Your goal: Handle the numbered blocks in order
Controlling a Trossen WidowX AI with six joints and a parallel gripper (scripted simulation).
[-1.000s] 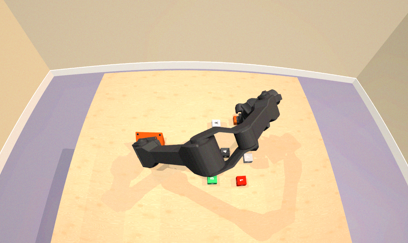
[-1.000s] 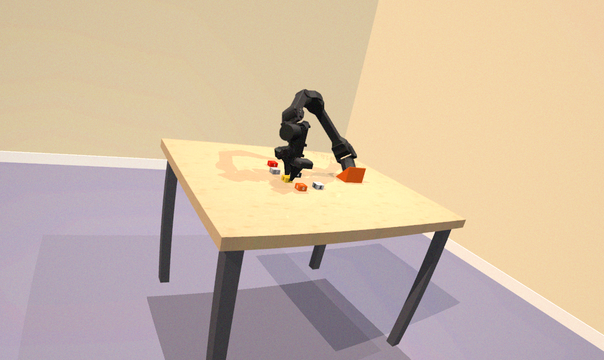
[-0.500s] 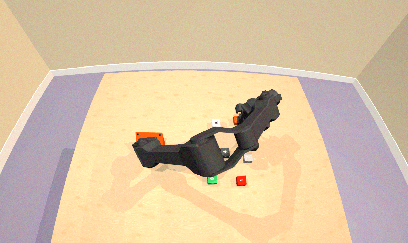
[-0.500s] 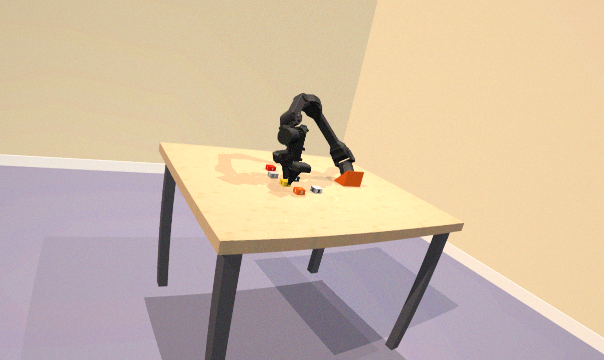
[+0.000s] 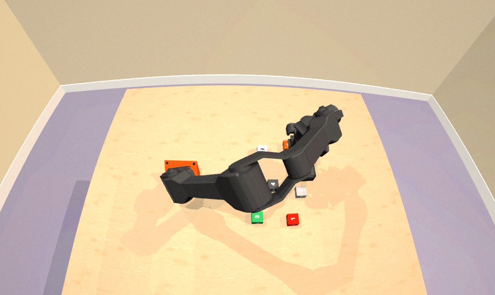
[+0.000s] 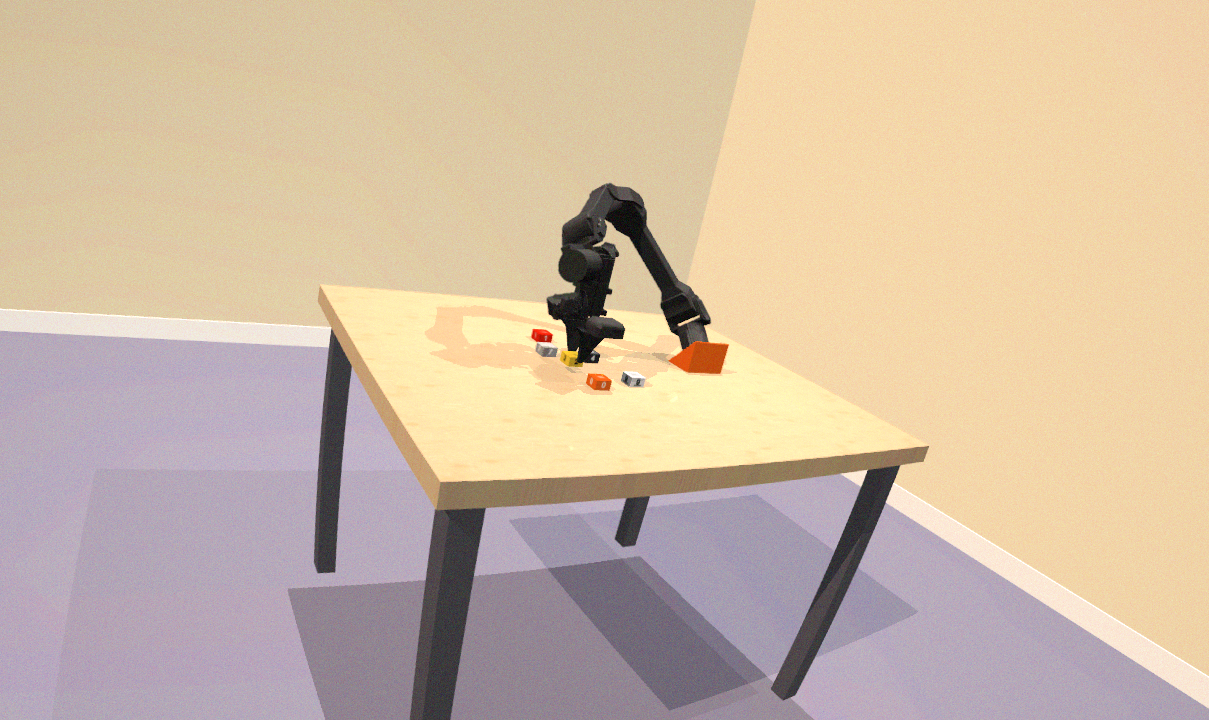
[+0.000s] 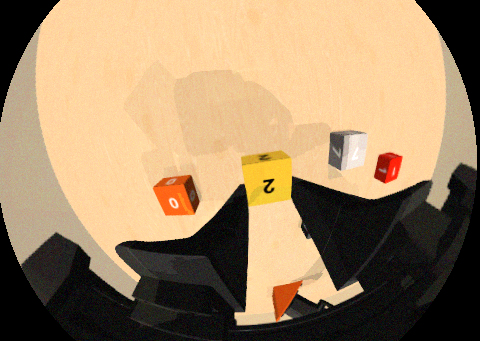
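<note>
The green block lies 15 cm to the right of my gripper tip, 14 cm behind it and 1 cm below it. Also, from my gripper tip: grey block (9 cm to the right, 1 cm below); yellow block (1 cm ahead); orange block (8 cm to the left, 1 cm below).
</note>
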